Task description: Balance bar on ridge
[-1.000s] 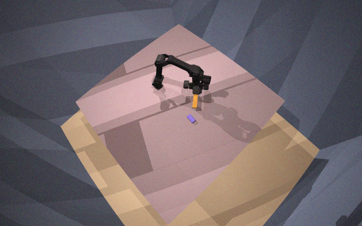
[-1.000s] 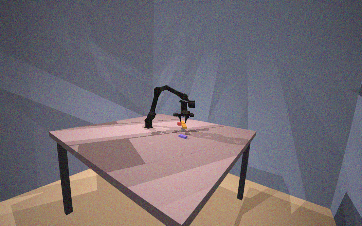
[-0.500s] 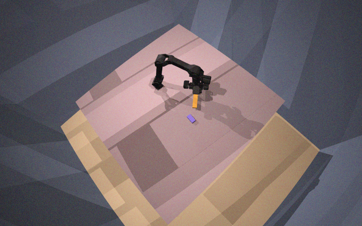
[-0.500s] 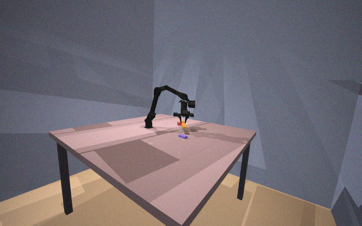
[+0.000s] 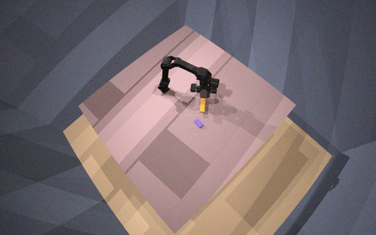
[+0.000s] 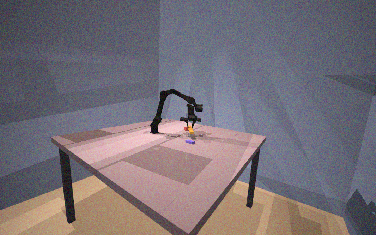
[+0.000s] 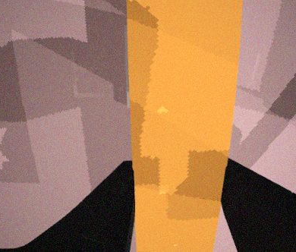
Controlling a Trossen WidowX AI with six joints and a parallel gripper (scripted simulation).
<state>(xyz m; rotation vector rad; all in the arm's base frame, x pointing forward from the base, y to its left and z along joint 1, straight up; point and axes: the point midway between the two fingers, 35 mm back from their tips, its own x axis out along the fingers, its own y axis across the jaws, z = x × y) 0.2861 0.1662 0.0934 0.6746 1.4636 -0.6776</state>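
The bar lies 20 mm ahead of my gripper tip and 20 mm to the right of it. From my gripper tip the other things lie so: small red cube: 130 mm behind, 120 mm to the left, 40 mm below; then purple block: 130 mm ahead, 180 mm to the right, 50 mm below.
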